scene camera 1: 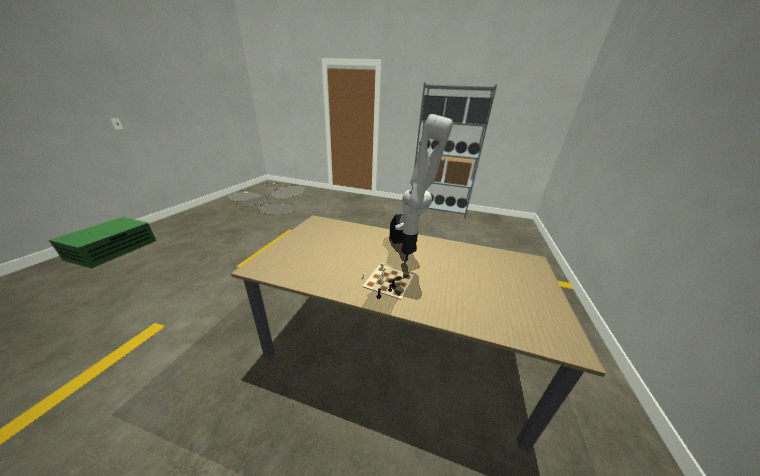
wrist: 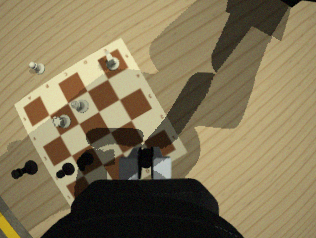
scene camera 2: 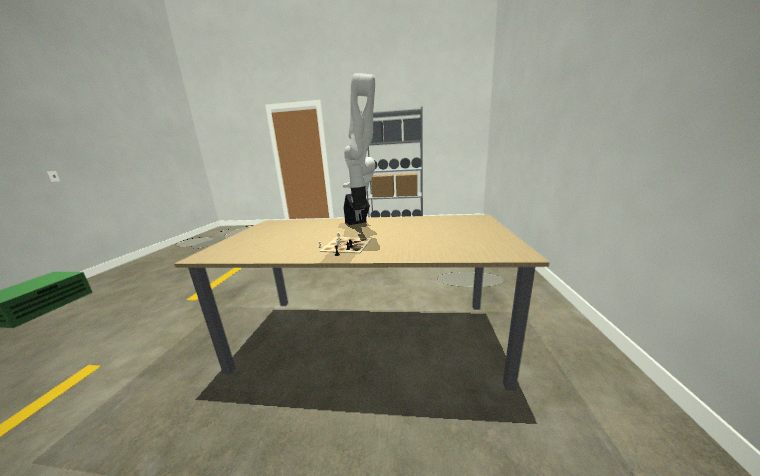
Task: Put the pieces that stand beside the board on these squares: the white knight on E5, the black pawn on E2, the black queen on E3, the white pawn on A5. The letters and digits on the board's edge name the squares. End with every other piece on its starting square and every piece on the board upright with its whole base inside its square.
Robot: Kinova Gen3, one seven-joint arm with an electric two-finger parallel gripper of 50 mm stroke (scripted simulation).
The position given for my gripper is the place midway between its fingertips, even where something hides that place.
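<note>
The wrist view shows me a small chessboard [wrist: 123, 112] and my gripper [wrist: 146, 158].
</note>
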